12 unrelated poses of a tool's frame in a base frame.
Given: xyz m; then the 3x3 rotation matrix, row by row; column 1 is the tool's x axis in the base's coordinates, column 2 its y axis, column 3 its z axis. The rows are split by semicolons.
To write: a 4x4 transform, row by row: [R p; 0 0 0 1], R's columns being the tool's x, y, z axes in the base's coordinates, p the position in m. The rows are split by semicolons. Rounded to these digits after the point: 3 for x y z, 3 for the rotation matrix.
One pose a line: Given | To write
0.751 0.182 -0.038; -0.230 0.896 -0.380; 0.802 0.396 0.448; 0.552 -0.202 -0.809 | -0.230 0.896 -0.380 0.751; 0.802 0.396 0.448 0.182; 0.552 -0.202 -0.809 -0.038; 0 0 0 1
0.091 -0.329 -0.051; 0.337 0.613 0.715; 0.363 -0.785 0.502; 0.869 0.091 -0.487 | 0.337 0.613 0.715 0.091; 0.363 -0.785 0.502 -0.329; 0.869 0.091 -0.487 -0.051; 0 0 0 1
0.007 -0.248 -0.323; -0.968 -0.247 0.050; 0.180 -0.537 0.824; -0.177 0.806 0.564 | -0.968 -0.247 0.050 0.007; 0.180 -0.537 0.824 -0.248; -0.177 0.806 0.564 -0.323; 0 0 0 1
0.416 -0.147 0.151; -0.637 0.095 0.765; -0.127 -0.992 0.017; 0.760 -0.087 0.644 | -0.637 0.095 0.765 0.416; -0.127 -0.992 0.017 -0.147; 0.760 -0.087 0.644 0.151; 0 0 0 1
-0.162 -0.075 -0.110; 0.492 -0.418 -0.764; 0.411 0.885 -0.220; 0.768 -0.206 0.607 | 0.492 -0.418 -0.764 -0.162; 0.411 0.885 -0.220 -0.075; 0.768 -0.206 0.607 -0.110; 0 0 0 1
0.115 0.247 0.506; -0.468 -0.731 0.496; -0.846 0.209 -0.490; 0.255 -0.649 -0.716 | -0.468 -0.731 0.496 0.115; -0.846 0.209 -0.490 0.247; 0.255 -0.649 -0.716 0.506; 0 0 0 1
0.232 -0.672 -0.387; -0.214 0.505 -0.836; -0.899 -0.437 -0.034; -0.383 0.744 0.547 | -0.214 0.505 -0.836 0.232; -0.899 -0.437 -0.034 -0.672; -0.383 0.744 0.547 -0.387; 0 0 0 1
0.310 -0.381 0.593; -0.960 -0.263 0.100; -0.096 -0.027 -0.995; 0.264 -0.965 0.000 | -0.960 -0.263 0.100 0.310; -0.096 -0.027 -0.995 -0.381; 0.264 -0.965 0.000 0.593; 0 0 0 1
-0.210 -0.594 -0.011; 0.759 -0.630 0.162; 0.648 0.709 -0.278; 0.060 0.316 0.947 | 0.759 -0.630 0.162 -0.210; 0.648 0.709 -0.278 -0.594; 0.060 0.316 0.947 -0.011; 0 0 0 1
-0.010 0.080 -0.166; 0.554 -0.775 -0.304; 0.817 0.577 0.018; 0.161 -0.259 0.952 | 0.554 -0.775 -0.304 -0.010; 0.817 0.577 0.018 0.080; 0.161 -0.259 0.952 -0.166; 0 0 0 1
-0.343 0.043 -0.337; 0.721 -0.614 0.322; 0.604 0.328 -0.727; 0.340 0.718 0.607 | 0.721 -0.614 0.322 -0.343; 0.604 0.328 -0.727 0.043; 0.340 0.718 0.607 -0.337; 0 0 0 1
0.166 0.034 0.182; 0.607 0.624 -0.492; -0.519 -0.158 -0.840; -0.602 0.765 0.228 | 0.607 0.624 -0.492 0.166; -0.519 -0.158 -0.840 0.034; -0.602 0.765 0.228 0.182; 0 0 0 1
